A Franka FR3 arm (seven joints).
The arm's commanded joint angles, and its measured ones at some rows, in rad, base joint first. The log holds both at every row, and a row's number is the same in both.
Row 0, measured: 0.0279, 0.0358, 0.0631, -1.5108, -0.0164, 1.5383, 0.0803
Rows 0 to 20, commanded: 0.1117, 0.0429, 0.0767, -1.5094, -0.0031, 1.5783, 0.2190; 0.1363, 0.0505, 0.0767, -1.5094, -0.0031, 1.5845, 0.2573; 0.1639, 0.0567, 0.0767, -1.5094, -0.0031, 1.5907, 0.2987; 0.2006, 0.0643, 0.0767, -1.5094, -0.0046, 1.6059, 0.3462; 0.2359, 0.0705, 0.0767, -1.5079, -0.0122, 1.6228, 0.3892; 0.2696, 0.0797, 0.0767, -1.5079, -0.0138, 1.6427, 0.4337; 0.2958, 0.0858, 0.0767, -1.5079, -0.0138, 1.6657, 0.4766; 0.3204, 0.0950, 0.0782, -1.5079, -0.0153, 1.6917, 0.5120; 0.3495, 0.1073, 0.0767, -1.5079, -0.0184, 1.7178, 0.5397; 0.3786, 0.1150, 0.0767, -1.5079, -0.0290, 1.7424, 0.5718; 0.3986, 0.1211, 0.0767, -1.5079, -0.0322, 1.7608, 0.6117; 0.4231, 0.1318, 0.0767, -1.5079, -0.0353, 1.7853, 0.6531; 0.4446, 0.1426, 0.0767, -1.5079, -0.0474, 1.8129, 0.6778; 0.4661, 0.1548, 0.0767, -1.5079, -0.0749, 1.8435, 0.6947; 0.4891, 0.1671, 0.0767, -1.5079, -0.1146, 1.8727, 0.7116; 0.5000, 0.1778, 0.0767, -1.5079, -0.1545, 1.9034, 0.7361; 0.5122, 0.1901, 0.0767, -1.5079, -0.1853, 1.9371, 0.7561; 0.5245, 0.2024, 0.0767, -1.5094, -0.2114, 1.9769, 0.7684; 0.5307, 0.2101, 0.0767, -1.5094, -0.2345, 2.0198, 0.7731; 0.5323, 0.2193, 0.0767, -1.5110, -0.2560, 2.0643, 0.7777; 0.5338, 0.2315, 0.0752, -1.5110, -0.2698, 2.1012, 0.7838
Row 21, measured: 0.5197, 0.2027, 0.0850, -1.5129, -0.2125, 1.9981, 0.7509
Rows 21 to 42, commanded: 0.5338, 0.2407, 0.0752, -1.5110, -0.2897, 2.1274, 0.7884; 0.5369, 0.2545, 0.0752, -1.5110, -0.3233, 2.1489, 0.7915; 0.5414, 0.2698, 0.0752, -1.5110, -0.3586, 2.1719, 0.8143; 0.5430, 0.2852, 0.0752, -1.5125, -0.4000, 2.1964, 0.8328; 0.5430, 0.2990, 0.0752, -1.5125, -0.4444, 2.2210, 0.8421; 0.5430, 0.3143, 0.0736, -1.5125, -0.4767, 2.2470, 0.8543; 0.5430, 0.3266, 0.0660, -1.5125, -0.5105, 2.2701, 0.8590; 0.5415, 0.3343, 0.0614, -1.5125, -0.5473, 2.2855, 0.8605; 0.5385, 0.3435, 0.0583, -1.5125, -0.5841, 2.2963, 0.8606; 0.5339, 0.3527, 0.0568, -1.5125, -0.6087, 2.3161, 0.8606; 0.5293, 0.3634, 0.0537, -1.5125, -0.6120, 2.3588, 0.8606; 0.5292, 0.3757, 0.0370, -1.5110, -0.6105, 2.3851, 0.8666; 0.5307, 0.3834, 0.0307, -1.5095, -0.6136, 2.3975, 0.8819; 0.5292, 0.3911, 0.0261, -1.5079, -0.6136, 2.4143, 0.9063; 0.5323, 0.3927, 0.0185, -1.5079, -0.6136, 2.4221, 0.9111; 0.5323, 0.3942, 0.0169, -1.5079, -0.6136, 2.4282, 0.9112; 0.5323, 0.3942, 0.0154, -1.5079, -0.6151, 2.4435, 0.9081; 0.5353, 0.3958, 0.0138, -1.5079, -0.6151, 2.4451, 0.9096; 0.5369, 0.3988, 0.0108, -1.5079, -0.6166, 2.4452, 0.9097; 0.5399, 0.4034, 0.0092, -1.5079, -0.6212, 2.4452, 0.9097; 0.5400, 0.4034, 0.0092, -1.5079, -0.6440, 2.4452, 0.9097; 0.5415, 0.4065, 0.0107, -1.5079, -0.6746, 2.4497, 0.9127
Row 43, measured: 0.5308, 0.3912, 0.0216, -1.5136, -0.6090, 2.4217, 0.8815
